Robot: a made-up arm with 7 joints.
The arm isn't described. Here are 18 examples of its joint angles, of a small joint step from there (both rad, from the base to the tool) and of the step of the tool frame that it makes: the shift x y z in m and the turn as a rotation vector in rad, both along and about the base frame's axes.
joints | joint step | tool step
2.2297 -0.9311 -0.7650 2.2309 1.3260 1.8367 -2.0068 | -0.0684 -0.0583 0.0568 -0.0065 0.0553 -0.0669 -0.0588 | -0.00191 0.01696 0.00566 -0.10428 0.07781 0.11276
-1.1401 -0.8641 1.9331 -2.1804 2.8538 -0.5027 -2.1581 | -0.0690 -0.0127 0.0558 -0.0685 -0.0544 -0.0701 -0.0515 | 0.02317 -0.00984 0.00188 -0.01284 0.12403 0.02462
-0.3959 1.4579 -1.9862 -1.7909 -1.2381 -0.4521 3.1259 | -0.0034 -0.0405 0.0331 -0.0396 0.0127 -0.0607 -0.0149 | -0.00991 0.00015 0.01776 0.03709 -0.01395 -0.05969
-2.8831 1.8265 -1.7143 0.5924 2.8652 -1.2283 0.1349 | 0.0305 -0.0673 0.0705 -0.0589 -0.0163 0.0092 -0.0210 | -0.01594 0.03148 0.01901 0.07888 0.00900 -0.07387
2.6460 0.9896 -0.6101 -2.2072 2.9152 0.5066 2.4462 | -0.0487 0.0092 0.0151 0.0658 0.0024 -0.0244 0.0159 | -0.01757 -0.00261 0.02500 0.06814 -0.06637 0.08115
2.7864 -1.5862 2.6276 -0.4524 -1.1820 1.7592 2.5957 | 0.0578 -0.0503 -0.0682 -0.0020 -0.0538 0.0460 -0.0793 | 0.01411 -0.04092 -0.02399 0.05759 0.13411 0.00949
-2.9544 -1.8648 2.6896 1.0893 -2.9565 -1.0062 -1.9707 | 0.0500 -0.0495 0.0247 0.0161 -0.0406 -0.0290 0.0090 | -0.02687 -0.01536 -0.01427 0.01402 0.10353 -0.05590
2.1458 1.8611 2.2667 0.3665 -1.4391 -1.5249 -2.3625 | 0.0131 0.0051 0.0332 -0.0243 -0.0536 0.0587 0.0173 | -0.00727 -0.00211 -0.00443 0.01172 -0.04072 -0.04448
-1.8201 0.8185 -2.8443 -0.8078 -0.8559 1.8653 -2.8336 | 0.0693 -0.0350 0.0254 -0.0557 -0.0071 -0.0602 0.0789 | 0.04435 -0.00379 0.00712 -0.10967 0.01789 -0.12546
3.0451 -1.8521 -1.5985 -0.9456 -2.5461 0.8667 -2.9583 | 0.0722 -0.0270 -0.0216 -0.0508 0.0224 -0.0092 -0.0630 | 0.00867 -0.02736 -0.00339 0.00515 0.06137 -0.05679
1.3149 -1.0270 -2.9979 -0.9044 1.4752 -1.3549 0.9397 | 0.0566 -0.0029 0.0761 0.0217 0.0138 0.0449 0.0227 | 0.00094 0.02404 -0.00575 0.00627 -0.02065 -0.12108
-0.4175 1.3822 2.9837 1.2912 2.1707 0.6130 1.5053 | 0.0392 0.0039 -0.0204 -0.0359 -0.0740 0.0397 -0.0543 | 0.01696 -0.01186 -0.00546 -0.01279 0.06758 0.09571
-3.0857 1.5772 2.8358 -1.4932 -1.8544 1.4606 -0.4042 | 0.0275 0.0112 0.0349 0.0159 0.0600 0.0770 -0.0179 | -0.00408 0.02509 0.00422 0.11896 0.00856 0.01961
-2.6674 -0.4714 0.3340 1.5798 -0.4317 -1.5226 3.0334 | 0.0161 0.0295 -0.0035 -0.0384 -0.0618 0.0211 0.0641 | -0.00476 0.00731 0.00513 -0.07221 0.01639 -0.02969
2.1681 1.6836 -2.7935 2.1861 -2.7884 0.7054 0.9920 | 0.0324 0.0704 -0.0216 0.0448 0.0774 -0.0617 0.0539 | -0.01585 0.01307 -0.02001 -0.06585 0.00400 -0.13045
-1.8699 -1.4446 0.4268 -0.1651 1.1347 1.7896 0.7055 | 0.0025 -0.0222 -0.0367 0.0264 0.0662 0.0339 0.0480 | 0.00032 0.00439 -0.01132 -0.04961 0.00736 0.04747
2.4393 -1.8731 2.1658 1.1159 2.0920 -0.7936 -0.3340 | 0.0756 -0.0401 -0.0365 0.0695 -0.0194 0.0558 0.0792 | 0.01043 -0.01804 -0.00838 -0.00639 0.01480 -0.06729
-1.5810 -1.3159 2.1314 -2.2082 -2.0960 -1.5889 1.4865 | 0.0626 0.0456 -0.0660 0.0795 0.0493 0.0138 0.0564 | -0.02520 0.00267 0.00028 0.06903 -0.03961 0.02559
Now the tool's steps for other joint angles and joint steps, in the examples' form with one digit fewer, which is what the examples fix.
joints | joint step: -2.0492 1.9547 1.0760 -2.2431 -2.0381 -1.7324 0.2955 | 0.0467 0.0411 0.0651 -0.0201 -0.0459 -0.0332 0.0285
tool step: 0.0011 0.0060 -0.0259 -0.0514 -0.1101 -0.0096
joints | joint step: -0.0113 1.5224 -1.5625 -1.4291 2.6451 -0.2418 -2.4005 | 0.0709 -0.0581 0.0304 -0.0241 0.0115 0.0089 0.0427
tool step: -0.0396 -0.0325 0.0355 -0.0390 -0.0061 -0.1119
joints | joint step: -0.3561 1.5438 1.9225 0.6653 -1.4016 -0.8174 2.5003 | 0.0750 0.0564 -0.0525 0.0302 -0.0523 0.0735 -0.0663
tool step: 0.0136 -0.0719 -0.0450 0.1528 0.1107 -0.0695
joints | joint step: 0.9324 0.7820 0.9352 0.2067 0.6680 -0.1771 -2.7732 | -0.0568 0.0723 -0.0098 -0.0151 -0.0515 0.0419 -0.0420
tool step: 0.0477 -0.0088 -0.0375 0.1044 -0.0433 0.0934
